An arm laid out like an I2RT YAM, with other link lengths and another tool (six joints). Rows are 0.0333 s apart.
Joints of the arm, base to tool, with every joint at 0 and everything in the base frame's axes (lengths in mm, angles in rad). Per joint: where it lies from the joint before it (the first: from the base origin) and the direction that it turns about. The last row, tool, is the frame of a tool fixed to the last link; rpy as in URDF.
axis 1: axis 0 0 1 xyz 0 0 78.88
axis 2: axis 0 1 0 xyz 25 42.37 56.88
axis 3: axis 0 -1 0 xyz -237.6 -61.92 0
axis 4: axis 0 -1 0 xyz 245 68.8 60
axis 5: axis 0 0 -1 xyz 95.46 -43.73 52.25
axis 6: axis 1 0 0 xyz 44.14 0 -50.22
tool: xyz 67 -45 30 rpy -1.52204 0.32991 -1.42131
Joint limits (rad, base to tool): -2.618..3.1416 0..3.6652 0..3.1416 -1.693..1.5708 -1.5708..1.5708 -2.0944..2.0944
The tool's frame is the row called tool.
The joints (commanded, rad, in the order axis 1, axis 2, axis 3, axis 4, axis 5, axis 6), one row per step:
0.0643, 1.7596, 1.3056, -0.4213, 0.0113, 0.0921
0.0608, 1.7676, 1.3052, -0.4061, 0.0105, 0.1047
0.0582, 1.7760, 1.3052, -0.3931, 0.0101, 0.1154
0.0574, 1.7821, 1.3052, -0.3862, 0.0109, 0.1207
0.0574, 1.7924, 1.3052, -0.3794, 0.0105, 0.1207
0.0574, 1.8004, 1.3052, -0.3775, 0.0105, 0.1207
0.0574, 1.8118, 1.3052, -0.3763, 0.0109, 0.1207
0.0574, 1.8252, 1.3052, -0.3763, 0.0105, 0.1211
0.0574, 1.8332, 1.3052, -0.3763, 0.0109, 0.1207
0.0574, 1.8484, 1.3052, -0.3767, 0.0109, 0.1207
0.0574, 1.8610, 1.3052, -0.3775, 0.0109, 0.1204
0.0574, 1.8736, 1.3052, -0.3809, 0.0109, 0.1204
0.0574, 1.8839, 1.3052, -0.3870, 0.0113, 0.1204
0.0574, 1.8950, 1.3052, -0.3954, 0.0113, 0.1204
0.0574, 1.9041, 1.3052, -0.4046, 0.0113, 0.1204
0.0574, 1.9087, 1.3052, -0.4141, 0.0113, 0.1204
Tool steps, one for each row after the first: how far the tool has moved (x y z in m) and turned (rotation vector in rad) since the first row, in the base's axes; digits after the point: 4 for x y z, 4 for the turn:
0.0019, -0.0018, -0.0018, 0.0091, -0.0064, -0.0126
0.0036, -0.0031, -0.0039, 0.0166, -0.0107, -0.0231
0.0045, -0.0037, -0.0057, 0.0195, -0.0114, -0.0285
0.0058, -0.0035, -0.0093, 0.0195, -0.0078, -0.0283
0.0063, -0.0035, -0.0126, 0.0191, -0.0018, -0.0283
0.0068, -0.0035, -0.0176, 0.0181, 0.0084, -0.0287
0.0070, -0.0035, -0.0236, 0.0177, 0.0218, -0.0289
0.0071, -0.0035, -0.0272, 0.0165, 0.0297, -0.0289
0.0072, -0.0035, -0.0342, 0.0154, 0.0453, -0.0290
0.0071, -0.0035, -0.0400, 0.0143, 0.0587, -0.0289
0.0066, -0.0035, -0.0461, 0.0131, 0.0746, -0.0290
0.0055, -0.0036, -0.0516, 0.0116, 0.0910, -0.0294
0.0041, -0.0037, -0.0577, 0.0102, 0.1104, -0.0296
0.0024, -0.0038, -0.0631, 0.0089, 0.1287, -0.0297
0.0008, -0.0039, -0.0664, 0.0079, 0.1427, -0.0299

